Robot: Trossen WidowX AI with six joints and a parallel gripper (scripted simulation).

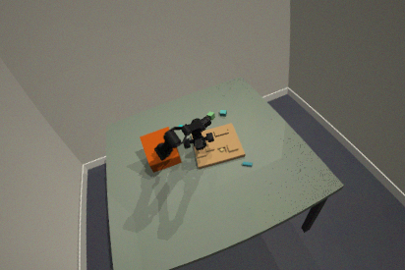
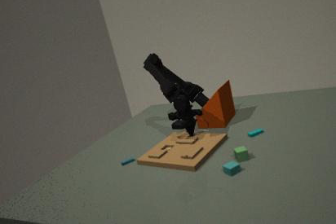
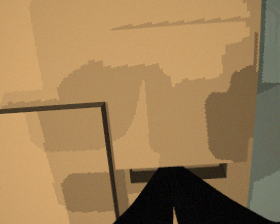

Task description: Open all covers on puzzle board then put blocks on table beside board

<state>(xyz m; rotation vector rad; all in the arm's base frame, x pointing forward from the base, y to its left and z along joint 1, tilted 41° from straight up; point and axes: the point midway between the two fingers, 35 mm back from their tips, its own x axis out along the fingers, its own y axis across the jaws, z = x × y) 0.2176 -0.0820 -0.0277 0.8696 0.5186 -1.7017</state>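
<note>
Now: the tan puzzle board 9 cm ahead of my gripper tip, 2 cm to the right of it and 1 cm below it. Also, from my gripper tip: flat teal piece 1 cm behind, 29 cm to the left, 2 cm below; green cube 21 cm ahead, 25 cm to the left, 1 cm below; teal cube 30 cm ahead, 22 cm to the left, 1 cm below.
</note>
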